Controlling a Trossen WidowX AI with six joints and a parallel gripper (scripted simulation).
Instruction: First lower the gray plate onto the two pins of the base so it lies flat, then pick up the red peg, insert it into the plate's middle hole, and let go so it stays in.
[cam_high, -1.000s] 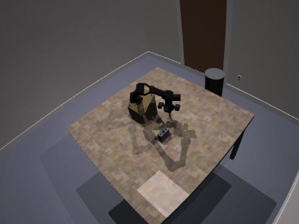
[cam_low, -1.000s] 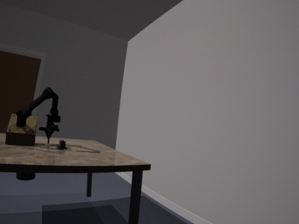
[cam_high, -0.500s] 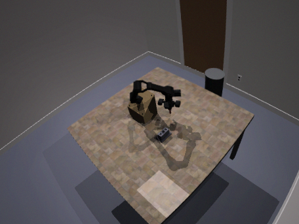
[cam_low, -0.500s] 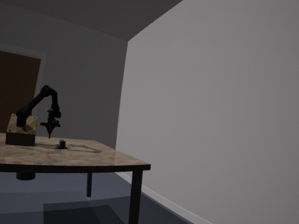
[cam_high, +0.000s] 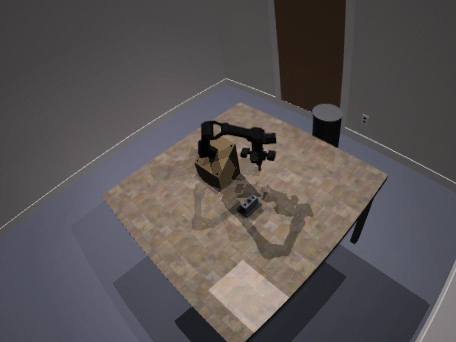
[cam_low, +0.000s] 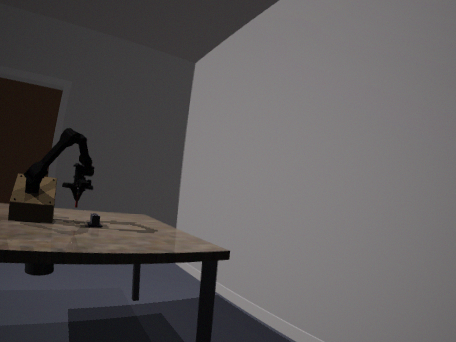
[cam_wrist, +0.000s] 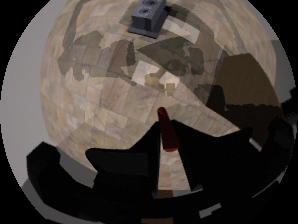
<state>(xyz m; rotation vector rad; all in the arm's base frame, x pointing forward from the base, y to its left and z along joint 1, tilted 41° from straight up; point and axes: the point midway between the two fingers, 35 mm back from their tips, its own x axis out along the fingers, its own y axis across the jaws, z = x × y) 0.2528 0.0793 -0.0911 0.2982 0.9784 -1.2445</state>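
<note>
Now: the gray plate 90 mm ahead of my gripper tip, 200 mm to the right of it and 70 mm below it. From my gripper tip the other things lie so: red peg (right at my gripper tip); then dark base (90 mm ahead, 200 mm to the right, 100 mm below).
</note>
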